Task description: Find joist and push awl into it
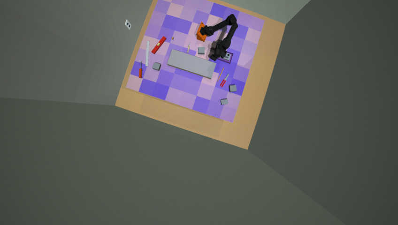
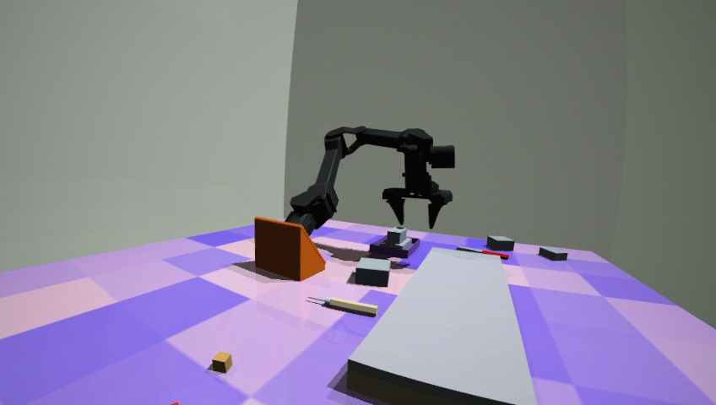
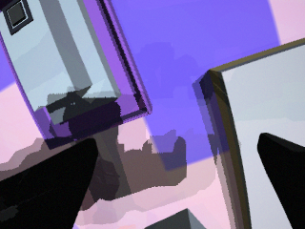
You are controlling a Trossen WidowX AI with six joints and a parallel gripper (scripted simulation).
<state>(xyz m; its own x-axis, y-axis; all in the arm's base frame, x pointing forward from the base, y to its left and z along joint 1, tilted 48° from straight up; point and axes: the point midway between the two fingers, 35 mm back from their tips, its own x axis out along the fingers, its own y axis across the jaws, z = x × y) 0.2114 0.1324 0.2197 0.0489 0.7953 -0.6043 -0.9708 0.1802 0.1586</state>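
Right now the awl is 3 cm behind my gripper tip, 34 cm to the right of it and 9 cm below it. From my gripper tip the other things lie so: stud finder light (8 cm behind, 11 cm to the left, 3 cm below); then stud finder (8 cm behind, 9 cm to the left, 5 cm below); then purple tray (8 cm behind, 8 cm to the left, 8 cm below).
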